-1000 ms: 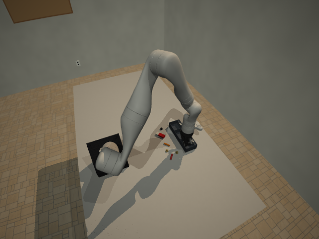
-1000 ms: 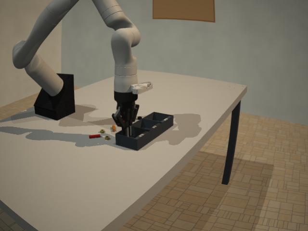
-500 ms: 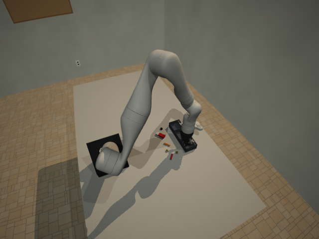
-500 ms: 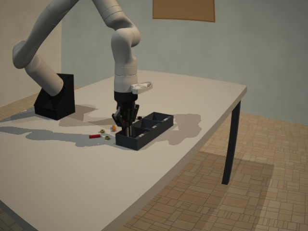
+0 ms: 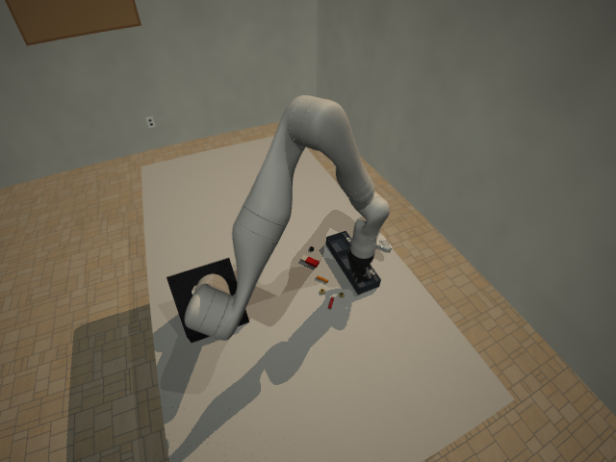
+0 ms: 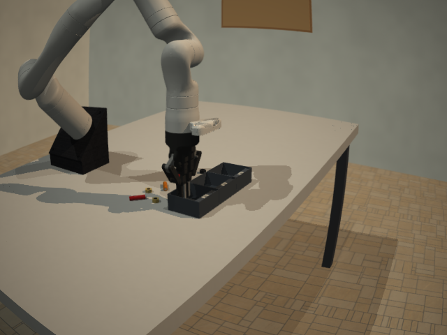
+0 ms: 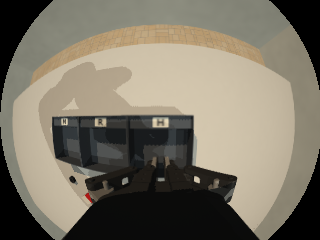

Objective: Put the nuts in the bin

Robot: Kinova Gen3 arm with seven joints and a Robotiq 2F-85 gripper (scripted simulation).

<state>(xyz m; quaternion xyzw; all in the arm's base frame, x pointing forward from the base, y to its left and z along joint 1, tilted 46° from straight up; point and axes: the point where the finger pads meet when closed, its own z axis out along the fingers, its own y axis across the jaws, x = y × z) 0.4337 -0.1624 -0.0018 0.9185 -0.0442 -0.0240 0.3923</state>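
The black three-compartment bin row is 80 mm to the left of my hand, 30 mm ahead of it and 20 mm below it. Also, from my hand: red cylinder: 120 mm behind, 30 mm to the right, 30 mm below; orange cylinder: 90 mm behind, 70 mm to the left, 30 mm below; red block: 170 mm to the left, 100 mm behind, 30 mm below.
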